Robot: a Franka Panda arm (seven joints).
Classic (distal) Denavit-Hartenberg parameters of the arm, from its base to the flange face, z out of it. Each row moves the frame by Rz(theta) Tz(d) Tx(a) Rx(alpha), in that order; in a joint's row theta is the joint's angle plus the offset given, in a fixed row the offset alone. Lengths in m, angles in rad.
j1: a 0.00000  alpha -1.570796  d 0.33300  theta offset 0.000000
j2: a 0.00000  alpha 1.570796  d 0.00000  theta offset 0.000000
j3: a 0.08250  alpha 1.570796  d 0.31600  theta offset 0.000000
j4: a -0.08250  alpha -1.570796  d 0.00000  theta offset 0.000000
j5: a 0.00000  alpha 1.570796  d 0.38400  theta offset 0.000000
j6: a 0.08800  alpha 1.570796  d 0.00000  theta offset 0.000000
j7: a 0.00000  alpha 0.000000  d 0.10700  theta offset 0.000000
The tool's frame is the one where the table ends.
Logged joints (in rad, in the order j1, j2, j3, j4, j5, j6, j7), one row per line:
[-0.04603 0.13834 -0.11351 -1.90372 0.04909 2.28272 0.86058]
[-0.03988 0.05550 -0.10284 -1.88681 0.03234 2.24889 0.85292]
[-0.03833 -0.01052 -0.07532 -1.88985 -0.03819 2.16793 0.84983]
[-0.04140 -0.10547 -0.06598 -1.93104 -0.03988 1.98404 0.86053]
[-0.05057 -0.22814 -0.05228 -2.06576 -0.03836 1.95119 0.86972]
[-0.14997 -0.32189 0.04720 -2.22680 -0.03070 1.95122 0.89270]
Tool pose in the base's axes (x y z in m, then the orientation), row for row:
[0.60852 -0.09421 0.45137 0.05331 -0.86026 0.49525 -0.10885]
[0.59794 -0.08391 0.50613 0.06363 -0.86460 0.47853 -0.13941]
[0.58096 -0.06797 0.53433 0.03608 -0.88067 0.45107 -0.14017]
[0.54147 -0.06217 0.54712 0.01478 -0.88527 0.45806 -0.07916]
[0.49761 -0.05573 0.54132 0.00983 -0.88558 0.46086 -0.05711]
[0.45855 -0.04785 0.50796 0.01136 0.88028 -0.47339 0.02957]
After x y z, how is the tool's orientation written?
As a quaternion, w x y z.
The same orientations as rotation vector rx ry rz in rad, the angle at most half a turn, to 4 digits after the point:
[-2.6145 1.5052 -0.3308]
[-2.6114 1.4453 -0.4211]
[-2.7049 1.3854 -0.4305]
[-2.7553 1.4256 -0.2464]
[-2.7649 1.4388 -0.1783]
[2.7457 -1.4765 0.0922]

